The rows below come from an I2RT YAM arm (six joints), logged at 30 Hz.
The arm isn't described. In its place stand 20 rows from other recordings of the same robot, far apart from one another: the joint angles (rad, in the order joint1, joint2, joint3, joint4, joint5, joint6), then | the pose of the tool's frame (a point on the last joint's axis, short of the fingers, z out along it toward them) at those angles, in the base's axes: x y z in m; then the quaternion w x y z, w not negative.
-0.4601 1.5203 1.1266 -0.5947 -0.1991 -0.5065 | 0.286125, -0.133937, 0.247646, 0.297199, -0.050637, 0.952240, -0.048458
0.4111 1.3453 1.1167 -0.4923 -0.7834 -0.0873 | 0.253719, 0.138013, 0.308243, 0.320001, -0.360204, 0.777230, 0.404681
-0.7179 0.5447 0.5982 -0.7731 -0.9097 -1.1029 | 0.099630, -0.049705, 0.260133, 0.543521, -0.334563, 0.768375, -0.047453
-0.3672 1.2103 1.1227 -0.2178 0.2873 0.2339 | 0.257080, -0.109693, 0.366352, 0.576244, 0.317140, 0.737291, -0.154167
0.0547 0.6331 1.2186 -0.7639 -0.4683 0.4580 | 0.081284, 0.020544, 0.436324, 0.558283, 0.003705, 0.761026, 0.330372
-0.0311 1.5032 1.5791 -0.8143 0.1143 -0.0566 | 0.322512, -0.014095, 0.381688, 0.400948, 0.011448, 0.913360, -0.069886
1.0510 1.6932 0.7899 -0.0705 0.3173 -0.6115 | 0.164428, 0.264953, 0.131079, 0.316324, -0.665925, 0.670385, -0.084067
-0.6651 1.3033 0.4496 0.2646 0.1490 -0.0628 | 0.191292, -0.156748, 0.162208, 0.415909, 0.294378, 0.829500, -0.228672
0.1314 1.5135 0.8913 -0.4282 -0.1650 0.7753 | 0.289899, 0.044212, 0.188361, 0.195620, 0.284615, 0.920279, 0.183885
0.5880 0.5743 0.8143 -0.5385 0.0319 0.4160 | 0.106136, 0.069393, 0.341209, 0.526909, -0.059643, 0.802129, 0.274587
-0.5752 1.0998 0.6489 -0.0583 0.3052 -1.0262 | 0.196502, -0.140146, 0.243369, 0.254234, -0.115585, 0.848007, -0.450432
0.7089 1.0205 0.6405 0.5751 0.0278 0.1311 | 0.182236, 0.154986, 0.324616, 0.708995, -0.170564, 0.611566, 0.306953
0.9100 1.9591 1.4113 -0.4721 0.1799 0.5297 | 0.261220, 0.325648, 0.188574, 0.260664, -0.157155, 0.945756, 0.113586
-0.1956 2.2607 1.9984 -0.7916 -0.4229 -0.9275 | 0.486259, -0.081449, 0.218990, 0.319561, -0.388336, 0.863470, 0.038682
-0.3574 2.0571 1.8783 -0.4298 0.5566 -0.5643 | 0.443707, -0.185773, 0.302777, 0.290225, 0.038427, 0.860950, -0.416003
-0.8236 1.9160 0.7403 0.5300 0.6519 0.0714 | 0.215701, -0.264626, 0.097337, 0.287935, 0.495670, 0.702488, -0.421800
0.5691 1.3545 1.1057 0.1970 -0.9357 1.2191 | 0.246171, 0.191496, 0.364248, 0.129883, -0.087589, 0.712521, 0.683939
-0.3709 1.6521 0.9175 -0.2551 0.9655 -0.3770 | 0.283168, -0.141534, 0.178150, 0.073735, 0.130399, 0.849000, -0.506713
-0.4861 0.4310 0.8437 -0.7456 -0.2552 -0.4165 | 0.077584, -0.030830, 0.341584, 0.563051, -0.045677, 0.809947, -0.157710
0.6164 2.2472 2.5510 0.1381 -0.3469 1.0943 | 0.399554, 0.297913, 0.495883, 0.476205, -0.016955, 0.546462, 0.688709
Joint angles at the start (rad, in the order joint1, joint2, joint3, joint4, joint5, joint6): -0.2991, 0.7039, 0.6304, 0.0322, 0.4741, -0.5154
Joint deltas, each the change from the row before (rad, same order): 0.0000, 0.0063, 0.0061, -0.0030, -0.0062, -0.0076; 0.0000, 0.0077, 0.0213, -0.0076, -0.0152, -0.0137; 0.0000, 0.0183, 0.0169, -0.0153, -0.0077, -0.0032; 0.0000, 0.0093, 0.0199, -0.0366, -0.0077, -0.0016; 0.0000, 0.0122, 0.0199, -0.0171, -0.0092, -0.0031; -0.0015, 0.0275, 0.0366, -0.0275, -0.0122, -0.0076; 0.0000, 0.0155, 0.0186, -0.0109, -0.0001, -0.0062; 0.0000, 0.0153, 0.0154, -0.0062, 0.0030, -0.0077; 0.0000, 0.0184, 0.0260, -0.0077, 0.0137, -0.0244; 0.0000, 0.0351, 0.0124, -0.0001, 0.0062, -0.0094
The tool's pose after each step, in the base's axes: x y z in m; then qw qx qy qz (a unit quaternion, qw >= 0). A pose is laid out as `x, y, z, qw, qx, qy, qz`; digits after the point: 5 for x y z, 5 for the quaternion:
0.16178, -0.06669, 0.32272, 0.54942, 0.08070, 0.71648, -0.42223
0.16288, -0.06652, 0.32826, 0.55190, 0.07128, 0.71570, -0.42202
0.16612, -0.06726, 0.32974, 0.54697, 0.06548, 0.72153, -0.41943
0.16724, -0.06735, 0.33142, 0.53902, 0.05917, 0.73023, -0.41559
0.16912, -0.06761, 0.33467, 0.53698, 0.05382, 0.73366, -0.41292
0.17352, -0.06885, 0.34016, 0.53110, 0.04532, 0.74007, -0.41010
0.17606, -0.06963, 0.34297, 0.52703, 0.04207, 0.74265, -0.41102
0.17870, -0.07055, 0.34515, 0.52260, 0.03948, 0.74461, -0.41340
0.18140, -0.07185, 0.35033, 0.51445, 0.03492, 0.74463, -0.42384
0.18872, -0.07433, 0.34844, 0.50281, 0.03054, 0.75155, -0.42593

